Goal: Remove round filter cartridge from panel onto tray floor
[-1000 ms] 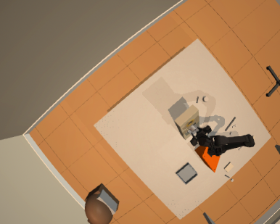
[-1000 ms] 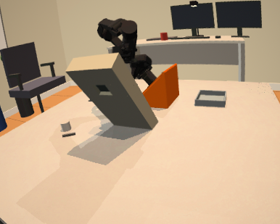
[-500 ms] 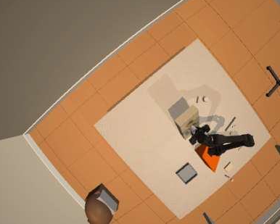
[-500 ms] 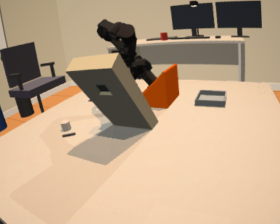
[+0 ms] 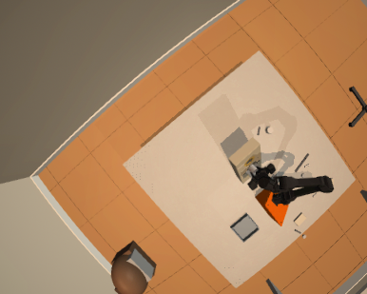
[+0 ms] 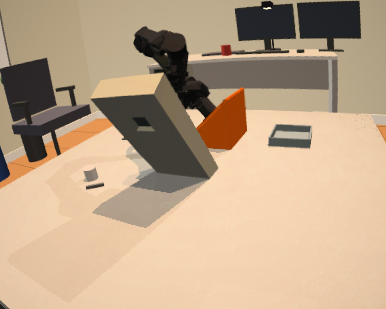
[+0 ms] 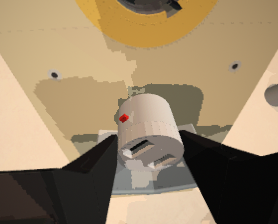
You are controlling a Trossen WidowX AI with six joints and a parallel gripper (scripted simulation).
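Now: gripper tip 40 mm short of the beige service panel, 10 mm to the left of it and 20 mm above it. From my gripper tip the other things lie so: grey tray: 330 mm behind, 310 mm to the left, 170 mm below; then round filter cartridge: right at my gripper tip.
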